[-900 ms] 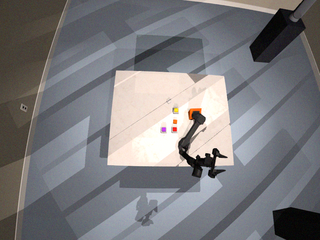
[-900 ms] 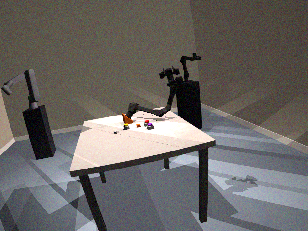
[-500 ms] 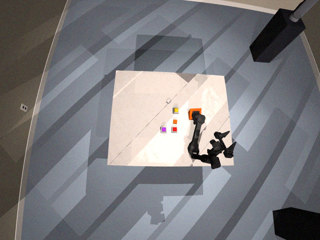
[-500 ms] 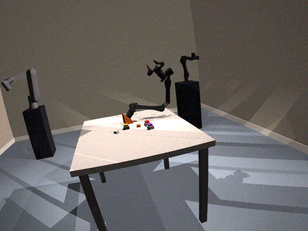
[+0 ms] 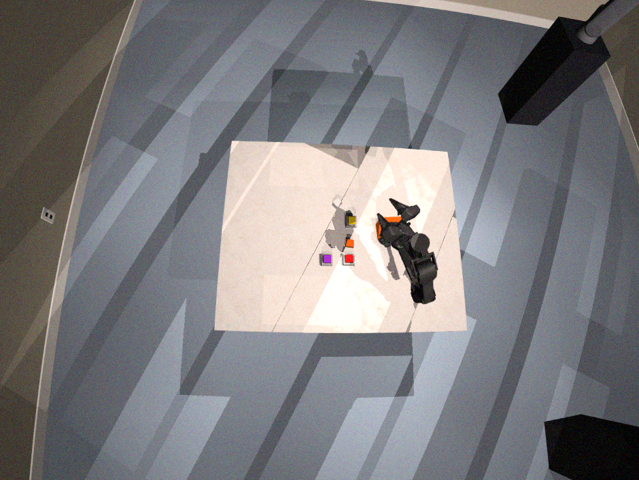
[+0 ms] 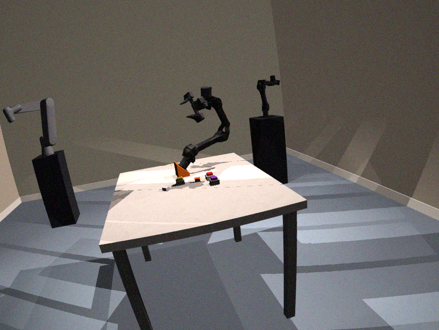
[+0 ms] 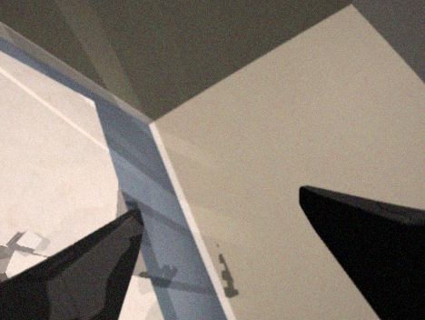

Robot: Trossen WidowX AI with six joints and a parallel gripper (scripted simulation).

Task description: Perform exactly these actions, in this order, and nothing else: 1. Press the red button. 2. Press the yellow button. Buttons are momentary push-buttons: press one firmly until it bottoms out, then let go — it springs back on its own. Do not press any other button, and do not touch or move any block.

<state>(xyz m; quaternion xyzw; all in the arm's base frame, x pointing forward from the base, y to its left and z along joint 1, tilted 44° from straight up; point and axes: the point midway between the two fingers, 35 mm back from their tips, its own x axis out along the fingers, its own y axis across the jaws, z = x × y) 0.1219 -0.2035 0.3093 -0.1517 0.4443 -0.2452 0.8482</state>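
Now: the red button 6 cm ahead of my gripper tip, 9 cm to the left of it and 38 cm below it. Also, from my gripper tip: purple button (16 cm ahead, 9 cm to the left, 38 cm below); orange block (5 cm ahead, 1 cm to the left, 41 cm below); yellow button (4 cm ahead, 9 cm to the right, 38 cm below).
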